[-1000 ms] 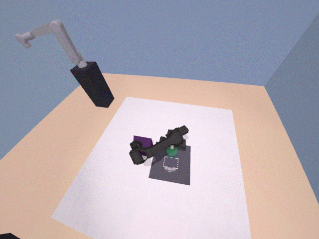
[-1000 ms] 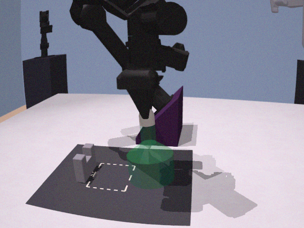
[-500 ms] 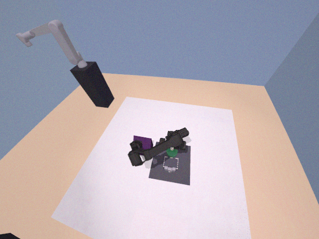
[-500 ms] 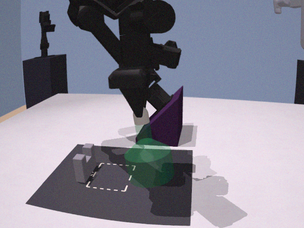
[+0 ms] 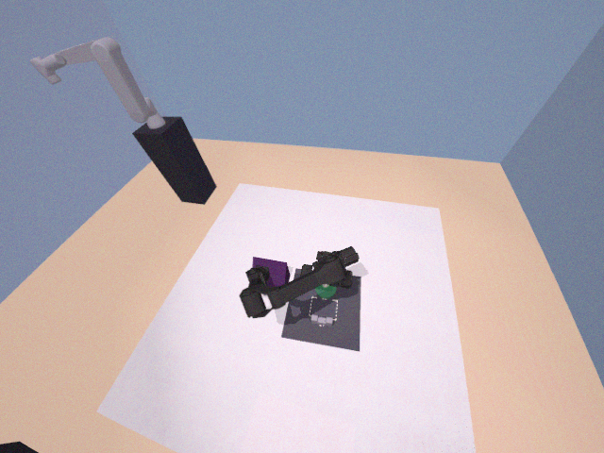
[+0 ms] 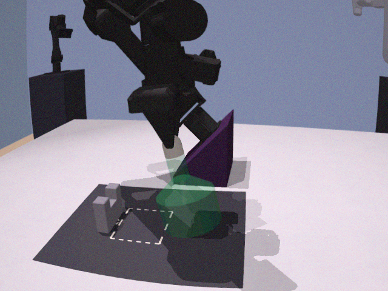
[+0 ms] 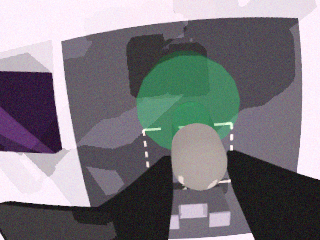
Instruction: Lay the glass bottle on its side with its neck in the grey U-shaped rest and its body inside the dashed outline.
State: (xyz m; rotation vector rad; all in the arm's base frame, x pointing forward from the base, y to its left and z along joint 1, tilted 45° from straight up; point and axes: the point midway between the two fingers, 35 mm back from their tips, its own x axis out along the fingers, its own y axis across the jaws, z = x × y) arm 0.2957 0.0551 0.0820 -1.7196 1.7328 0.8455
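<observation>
Now: gripper tip 5 cm above the green glass bottle and 1 cm to the right of it. Round my gripper tip: dark mat: 15 cm below, 4 cm to the right.
</observation>
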